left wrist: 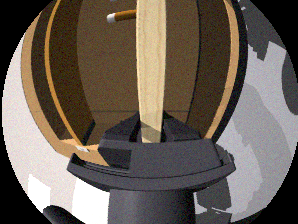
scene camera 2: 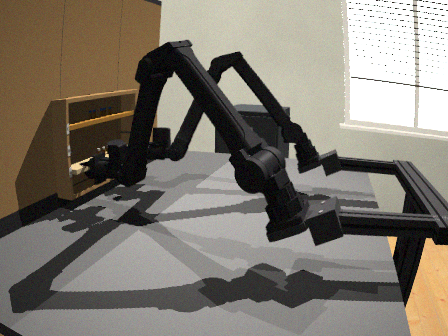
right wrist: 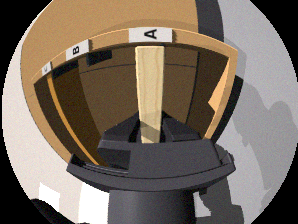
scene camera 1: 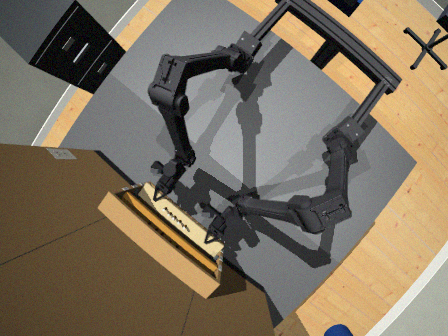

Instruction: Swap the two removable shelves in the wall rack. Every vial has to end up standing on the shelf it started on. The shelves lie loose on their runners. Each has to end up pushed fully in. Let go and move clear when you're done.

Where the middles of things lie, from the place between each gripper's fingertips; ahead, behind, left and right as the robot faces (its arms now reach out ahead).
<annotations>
The wall rack (scene camera 1: 112,206) lies 15 cm to the left of my right hand, 8 cm above it and 3 cm ahead of it. From my right hand the other things lie so: pale shelf (scene camera 1: 193,231): 15 cm to the left; orange shelf (scene camera 1: 141,210): 15 cm to the left, 15 cm above, 3 cm ahead.
I see the pale shelf 150 mm to the right of my left hand. The rest, counted from my left hand: orange shelf 30 mm ahead, 150 mm to the right, 150 mm above; then wall rack 30 mm ahead, 160 mm to the right, 80 mm above.
</annotations>
